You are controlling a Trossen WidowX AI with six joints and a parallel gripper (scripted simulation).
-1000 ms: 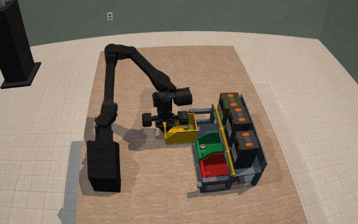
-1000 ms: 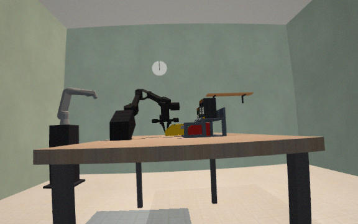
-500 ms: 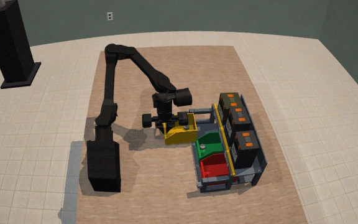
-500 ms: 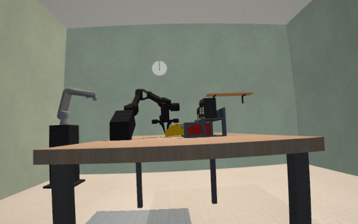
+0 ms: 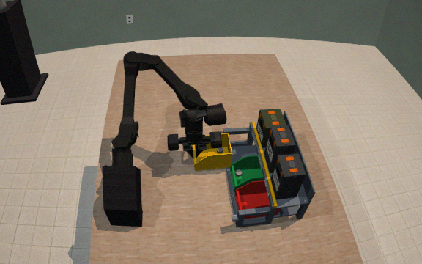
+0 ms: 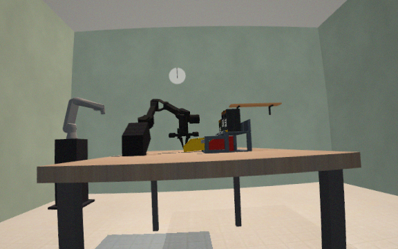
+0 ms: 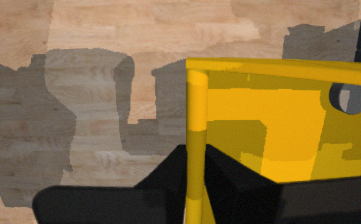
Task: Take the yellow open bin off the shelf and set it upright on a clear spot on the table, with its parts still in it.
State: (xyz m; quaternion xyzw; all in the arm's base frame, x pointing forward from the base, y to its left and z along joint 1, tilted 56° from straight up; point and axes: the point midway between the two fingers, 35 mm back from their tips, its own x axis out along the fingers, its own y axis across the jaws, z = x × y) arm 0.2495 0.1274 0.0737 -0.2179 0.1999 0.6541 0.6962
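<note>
Right now my hand is 60 mm short of the yellow bin and 10 mm above it. From my hand the other things lie so: red bin 190 mm ahead, 220 mm to the right, 20 mm below; yellow rail 230 mm ahead, 110 mm to the right, 50 mm above; green bin 190 mm ahead, 110 mm to the right, 20 mm below.
</note>
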